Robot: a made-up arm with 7 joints.
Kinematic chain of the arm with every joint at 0, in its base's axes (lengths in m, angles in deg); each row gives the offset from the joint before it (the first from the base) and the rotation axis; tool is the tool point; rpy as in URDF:
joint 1: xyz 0 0 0.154 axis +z
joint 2: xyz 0 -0.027 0.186 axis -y
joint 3: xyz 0 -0.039 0.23 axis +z
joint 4: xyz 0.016 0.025 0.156 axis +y
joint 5: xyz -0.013 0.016 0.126 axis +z
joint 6: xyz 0 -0.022 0.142 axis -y
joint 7: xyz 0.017 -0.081 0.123 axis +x
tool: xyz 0 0 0 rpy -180 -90 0
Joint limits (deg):
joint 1: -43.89..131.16
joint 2: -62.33..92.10
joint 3: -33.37..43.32
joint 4: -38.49..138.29
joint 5: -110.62..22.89
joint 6: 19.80..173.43
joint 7: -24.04..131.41
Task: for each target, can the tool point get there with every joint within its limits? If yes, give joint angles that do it. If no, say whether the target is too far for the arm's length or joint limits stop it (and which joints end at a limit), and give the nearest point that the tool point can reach.
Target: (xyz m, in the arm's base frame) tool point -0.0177 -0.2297 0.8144
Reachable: yes | joints 99.42 57.27 -10.30 100.29 -97.58 119.73 34.92
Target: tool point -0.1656 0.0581 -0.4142
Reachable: no: joint limits stop it (at a limit: joint 2, joint 4) | nearest point -0.4619 0.1621 0.0219 | short by 0.537 m
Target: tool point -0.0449 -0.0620 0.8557
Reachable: yes | joints 96.82 52.49 1.99 118.00 -69.88 66.23 68.66
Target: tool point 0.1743 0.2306 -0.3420
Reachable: no: joint limits stop it (at a limit: joint 2, joint 5, joint 6) | nearest point 0.1949 0.2579 0.0921 | short by 0.435 m
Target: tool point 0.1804 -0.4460 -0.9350
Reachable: no: too far | nearest point 0.2135 -0.5279 -0.0081 | short by 0.931 m
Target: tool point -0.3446 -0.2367 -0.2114
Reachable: no: joint limits stop it (at a limit: joint 2, joint 4) | nearest point -0.4263 -0.2928 0.0059 | short by 0.239 m
